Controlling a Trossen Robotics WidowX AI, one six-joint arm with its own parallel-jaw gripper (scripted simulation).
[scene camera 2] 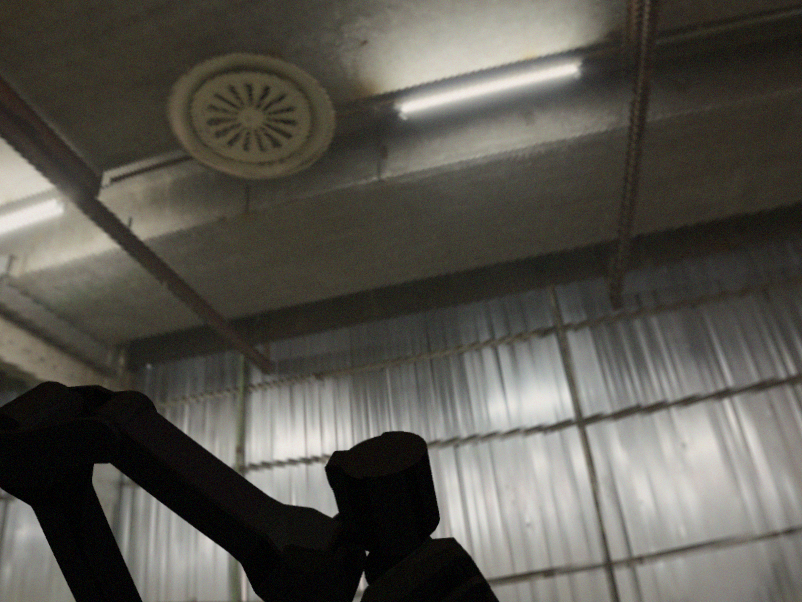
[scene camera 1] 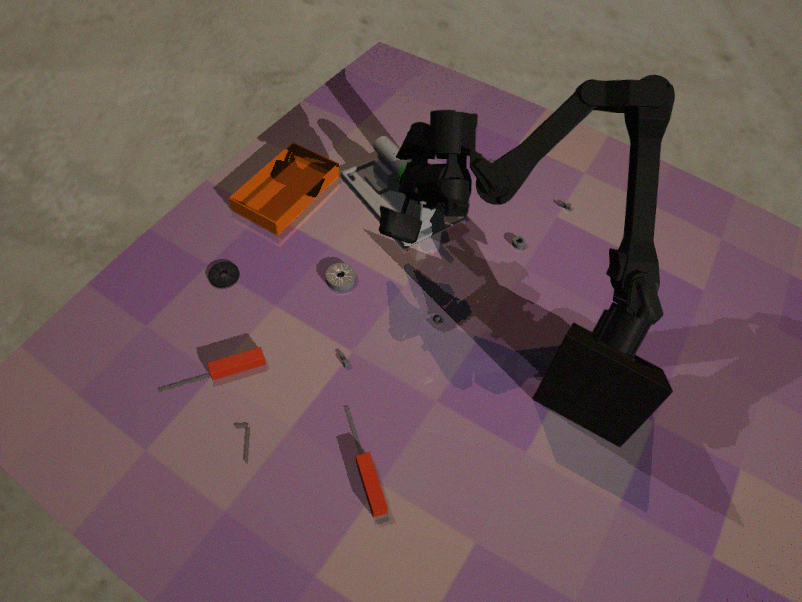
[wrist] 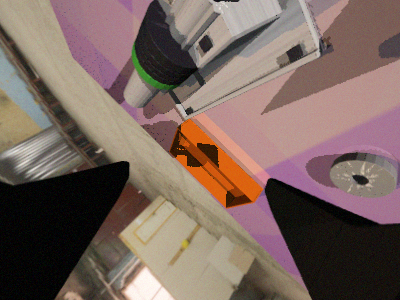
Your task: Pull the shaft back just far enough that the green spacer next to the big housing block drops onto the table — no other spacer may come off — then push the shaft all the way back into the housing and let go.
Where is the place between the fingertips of my gripper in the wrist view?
At 199, 176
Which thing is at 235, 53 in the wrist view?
A housing block.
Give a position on an orange tray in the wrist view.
200, 155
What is my gripper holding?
Nothing.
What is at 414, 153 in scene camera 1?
My gripper.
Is my gripper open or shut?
Open.
